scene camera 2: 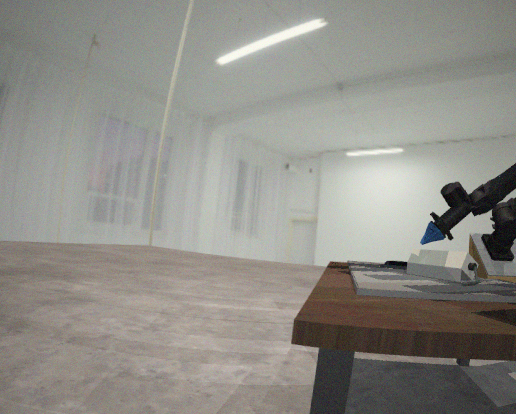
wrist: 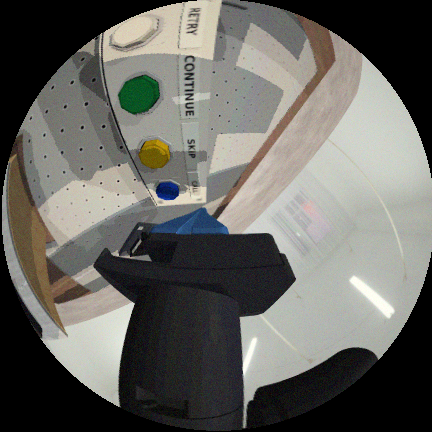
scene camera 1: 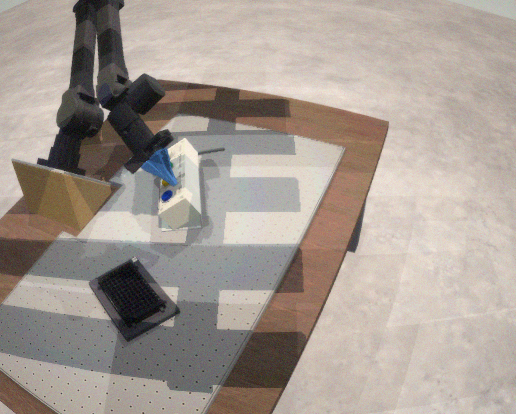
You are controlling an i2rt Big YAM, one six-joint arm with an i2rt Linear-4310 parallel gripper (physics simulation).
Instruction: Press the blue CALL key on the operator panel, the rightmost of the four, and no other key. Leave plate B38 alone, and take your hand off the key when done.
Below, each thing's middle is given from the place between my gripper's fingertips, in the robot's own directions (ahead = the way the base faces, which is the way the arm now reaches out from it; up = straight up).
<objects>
Now: the yellow SKIP key [wrist: 154, 153] 50 mm behind my hand, 50 mm to the left of it and 40 mm below it. The rest, counted from my hand: black ridged tray [scene camera 1: 132, 297] 220 mm to the right, 80 mm below; then green CONTINUE key [wrist: 138, 94] 70 mm behind, 90 mm to the left, 40 mm below.
</objects>
